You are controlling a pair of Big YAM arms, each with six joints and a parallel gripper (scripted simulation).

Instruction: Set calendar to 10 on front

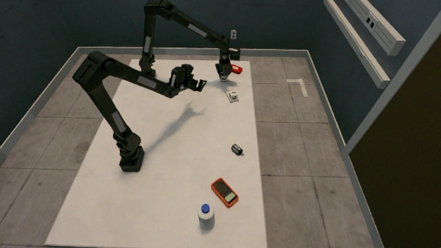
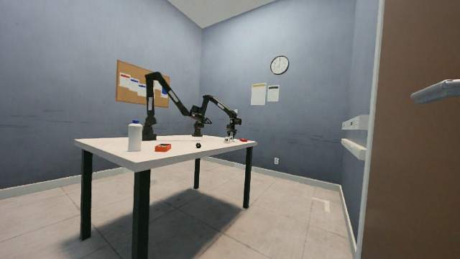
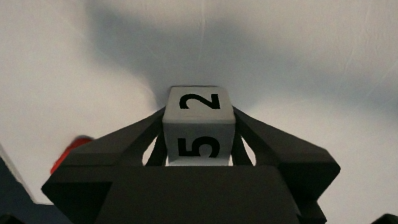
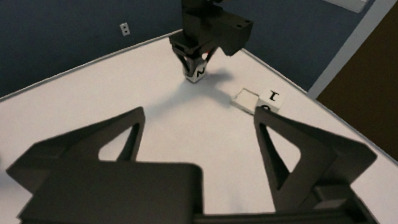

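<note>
My left gripper is now 11 cm short of the red box, 12 cm to the right of it and 2 cm above it. From my left hand the other things lie so: black object (2 cm ahead, 58 cm to the right, 2 cm below); then orange device (8 cm behind, 80 cm to the right, 2 cm below).
</note>
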